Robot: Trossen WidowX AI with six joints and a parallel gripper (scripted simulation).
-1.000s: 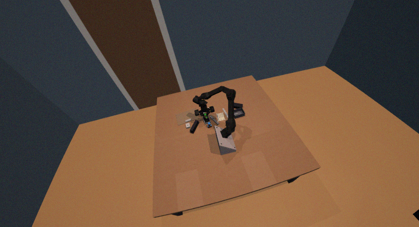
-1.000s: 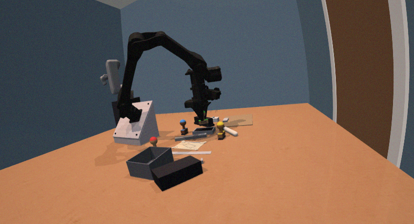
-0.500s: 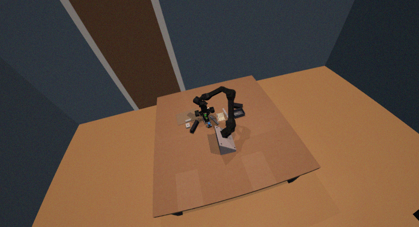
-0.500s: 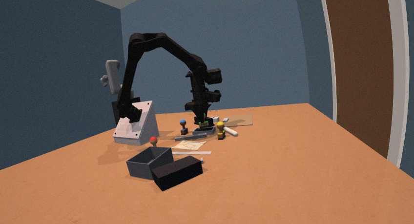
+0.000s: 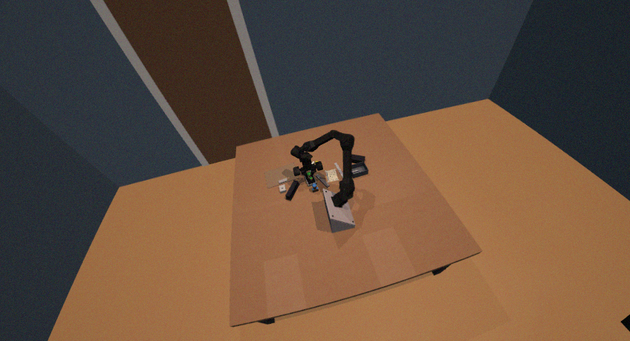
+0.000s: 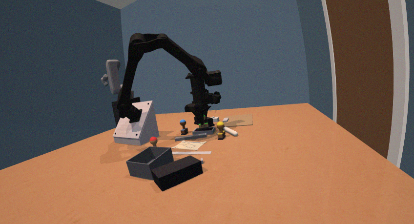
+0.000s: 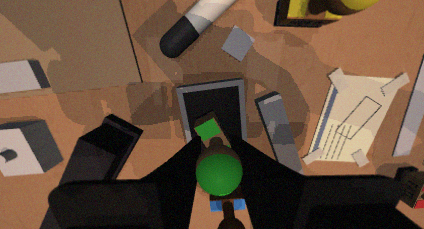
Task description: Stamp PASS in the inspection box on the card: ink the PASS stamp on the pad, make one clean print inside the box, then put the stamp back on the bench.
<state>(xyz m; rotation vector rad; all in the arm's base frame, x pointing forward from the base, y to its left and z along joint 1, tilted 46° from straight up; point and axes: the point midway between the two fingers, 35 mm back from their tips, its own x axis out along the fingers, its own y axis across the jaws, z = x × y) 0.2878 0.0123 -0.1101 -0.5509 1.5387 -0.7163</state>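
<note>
Right now my gripper tip is right at the green-knobbed PASS stamp. Round my gripper tip: dark ink pad (40 mm below); then white cylinder (100 mm ahead, 30 mm below); then blue stamp (90 mm behind, 10 mm to the right, 20 mm below).
</note>
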